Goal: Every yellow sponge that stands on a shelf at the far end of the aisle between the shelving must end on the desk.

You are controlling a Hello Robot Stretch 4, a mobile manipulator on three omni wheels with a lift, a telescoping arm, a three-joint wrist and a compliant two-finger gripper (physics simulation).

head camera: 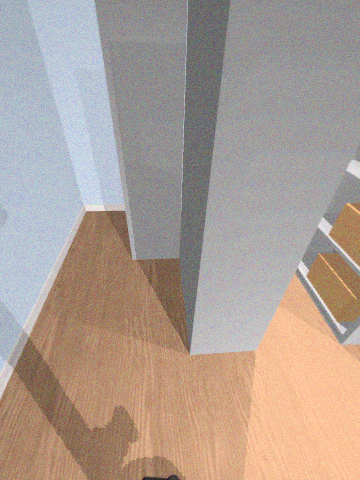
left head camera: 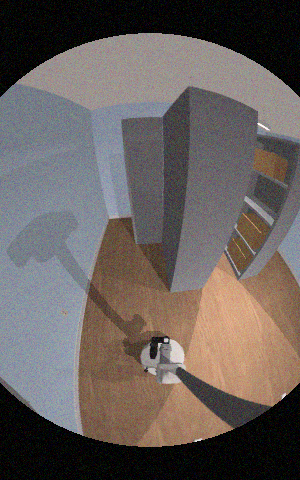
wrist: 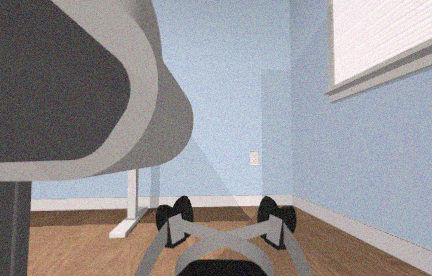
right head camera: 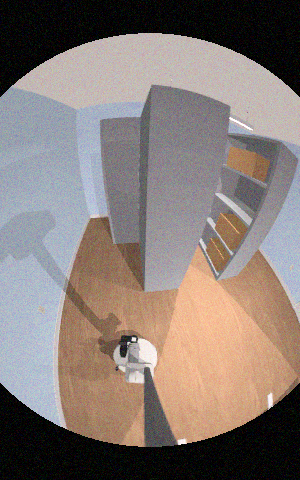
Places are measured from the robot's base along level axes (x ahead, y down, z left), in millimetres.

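Where they show: gripper, between the fingertips: (left head camera: 150, 373) (wrist: 225, 212) (right head camera: 121, 371).
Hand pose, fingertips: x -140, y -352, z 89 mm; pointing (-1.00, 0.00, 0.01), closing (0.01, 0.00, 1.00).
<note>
After its pixels a point has its place.
My gripper (wrist: 225, 212) {x -141, y -352, z 89 mm} is open and empty in the wrist view, its two black-padded fingertips apart above the wood floor. No yellow sponge shows in these views. The near shelving unit shows its tall grey end panel (head camera: 250, 200) {x 826, y -1136, z -219 mm} (left head camera: 217, 190) {x 834, y -1273, z -275 mm} (right head camera: 182, 190) {x 835, y -1260, z -281 mm} close ahead, hiding the shelves behind it. The right-hand shelving unit (head camera: 327, 228) {x 1605, y -505, z -1098 mm} (left head camera: 272, 245) {x 979, y -673, z -1370 mm} (right head camera: 272, 210) {x 981, y -1196, z -1387 mm} stands across the aisle, partly hidden by that panel. A white leg (wrist: 132, 195) {x -1592, y -143, z -511 mm}, apparently of the desk, stands by the far wall in the wrist view; the desk top cannot be made out.
Brown boxes (head camera: 332, 290) (left head camera: 270, 165) {x 1277, y -1539, z -1100 mm} (right head camera: 247, 162) {x 1318, y -1552, z -1095 mm} stand on the right-hand unit. Another grey panel (head camera: 152, 150) {x 1709, y -1011, z 267 mm} (left head camera: 145, 185) {x 1708, y -990, z 276 mm} (right head camera: 122, 185) {x 1710, y -985, z 262 mm} stands behind the near one, on the left. A blue wall (head camera: 30, 175) {x 1657, y -807, z 1179 mm} (left head camera: 40, 300) {x 210, y -730, z 988 mm} runs along the left. Lit floor (head camera: 305, 400) {x 592, y 27, z -748 mm} leads toward the aisle on the right.
</note>
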